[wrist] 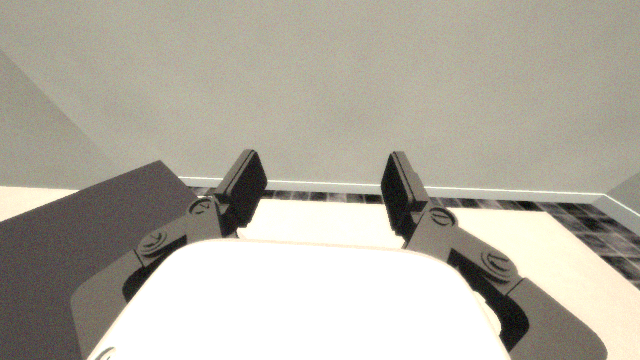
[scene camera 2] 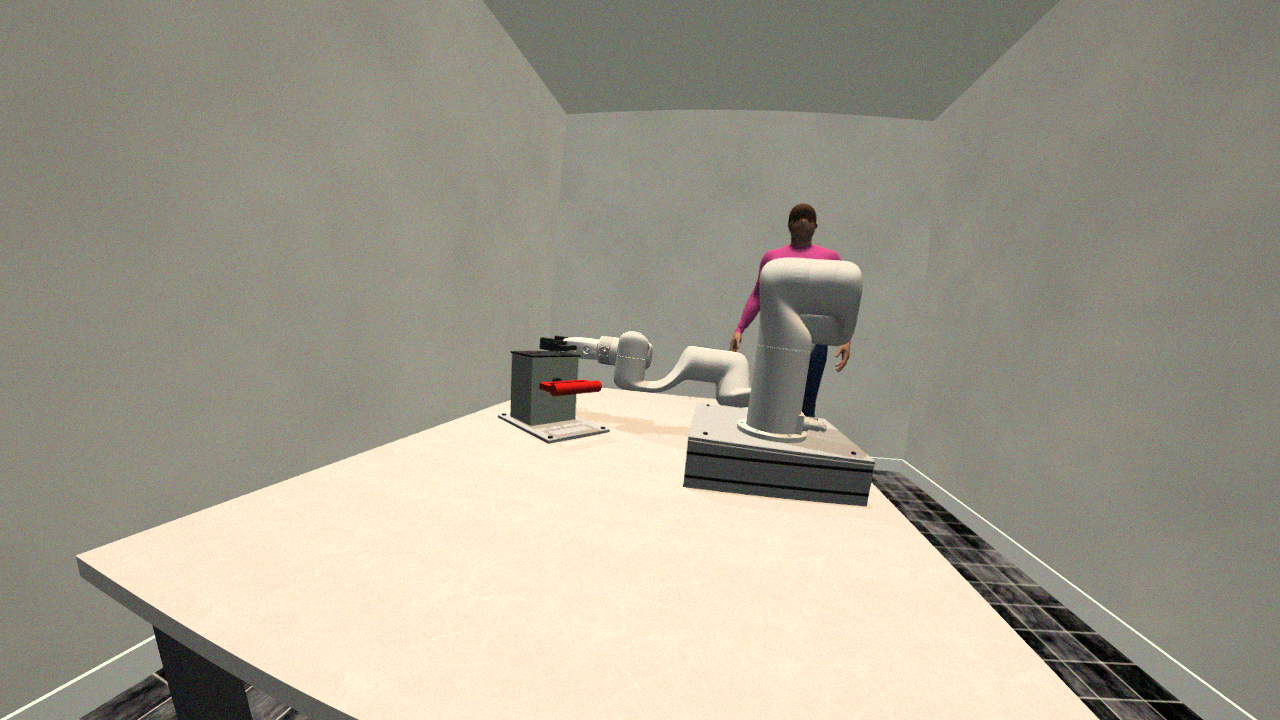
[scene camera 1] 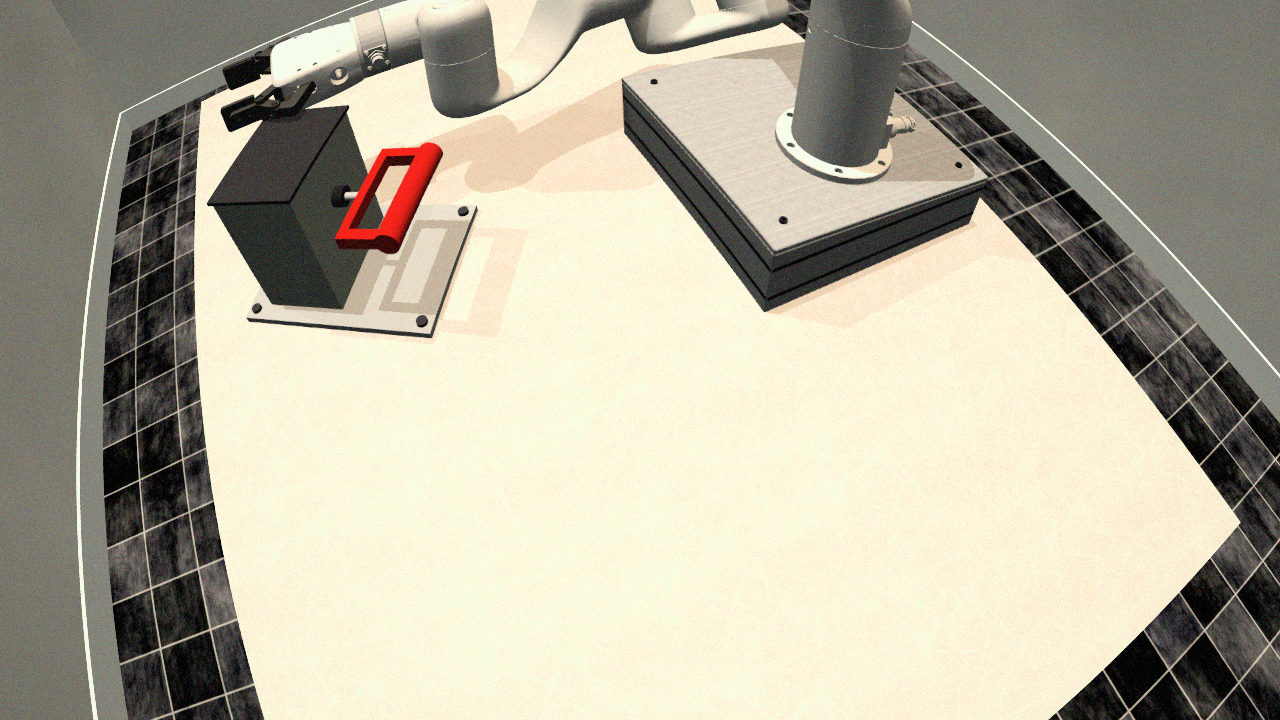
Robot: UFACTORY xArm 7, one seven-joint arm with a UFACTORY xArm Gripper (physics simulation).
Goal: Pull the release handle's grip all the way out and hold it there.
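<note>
The release handle's red grip (scene camera 1: 414, 198) (scene camera 2: 577, 387) is a rectangular loop beside the dark box housing (scene camera 1: 313, 223) (scene camera 2: 543, 391) (wrist: 85, 250). A short pale rod (scene camera 1: 350, 195) shows between the grip and the box's black collar (scene camera 1: 338, 196). The box stands on a light base plate (scene camera 1: 384, 322) (scene camera 2: 572, 433). My gripper (scene camera 1: 234, 94) (scene camera 2: 548, 343) (wrist: 322, 167) is open and empty, at about the height of the box's top and on its far side in scene camera 1. Its fingers point away from my base. The grip does not show in the wrist view.
My arm's base column (scene camera 1: 845, 98) (scene camera 2: 776, 394) stands on a grey pedestal (scene camera 1: 716, 170) (scene camera 2: 776, 472) to the right of the box. The forearm reaches low over the table's far side. A person (scene camera 2: 802, 234) in pink stands behind the arm in scene camera 2.
</note>
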